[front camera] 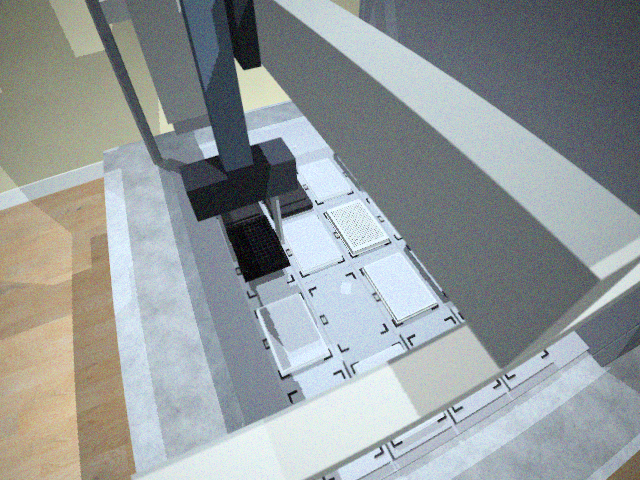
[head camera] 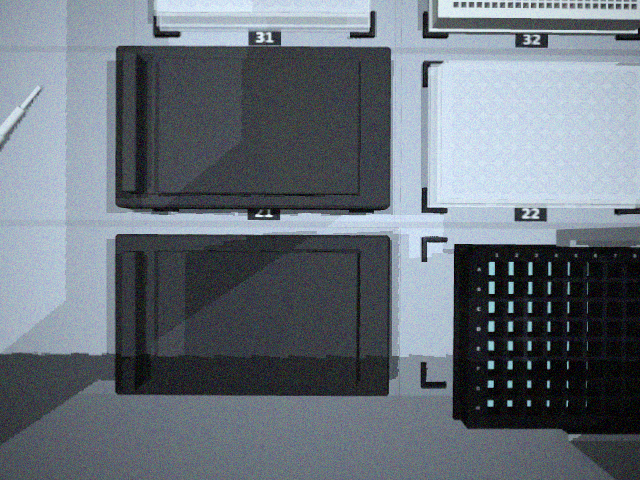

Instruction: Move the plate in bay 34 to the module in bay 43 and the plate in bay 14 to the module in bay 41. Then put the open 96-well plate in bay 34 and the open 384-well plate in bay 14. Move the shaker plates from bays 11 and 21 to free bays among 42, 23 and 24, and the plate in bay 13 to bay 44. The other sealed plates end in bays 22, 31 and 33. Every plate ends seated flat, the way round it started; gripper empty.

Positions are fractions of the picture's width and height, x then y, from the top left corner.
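Scene:
Black open 96-well plate: visible in the head camera view (0.84, 0.69) and in the front camera view (0.41, 0.53).

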